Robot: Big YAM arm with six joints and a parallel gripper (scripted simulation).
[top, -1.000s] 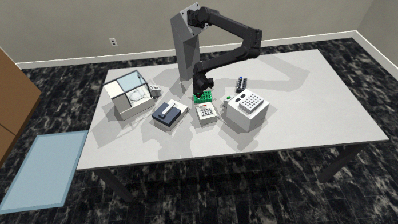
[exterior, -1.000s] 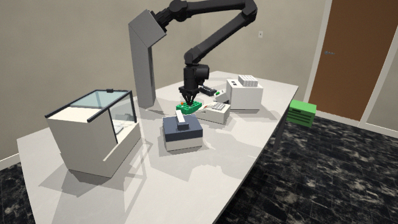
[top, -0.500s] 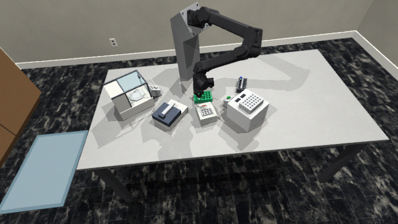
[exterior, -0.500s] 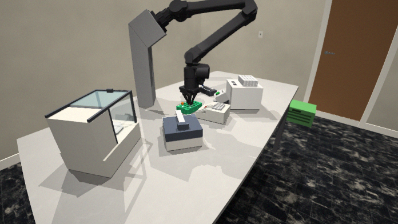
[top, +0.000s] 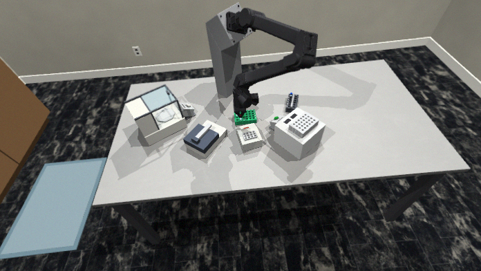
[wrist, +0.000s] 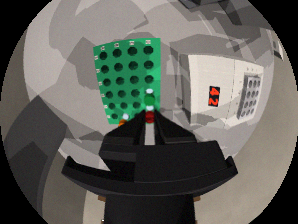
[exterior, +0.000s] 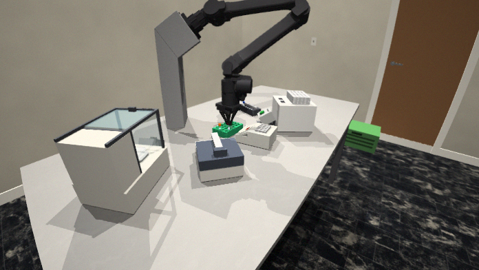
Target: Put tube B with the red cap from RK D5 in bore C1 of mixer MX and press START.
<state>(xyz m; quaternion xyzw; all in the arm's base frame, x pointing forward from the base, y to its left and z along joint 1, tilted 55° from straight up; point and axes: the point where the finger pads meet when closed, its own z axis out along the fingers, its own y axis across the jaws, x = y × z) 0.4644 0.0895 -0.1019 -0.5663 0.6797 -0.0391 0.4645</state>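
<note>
The pale-capped tube is 3 cm below my hand and 2 cm to the left of it. The rest, counted from my hand: green tube rack RK: 4 cm below, 3 cm behind, 2 cm to the left; dry block DB: 13 cm ahead, 5 cm to the left, 3 cm below; green start key: 20 cm to the left, 3 cm ahead, 1 cm above.
</note>
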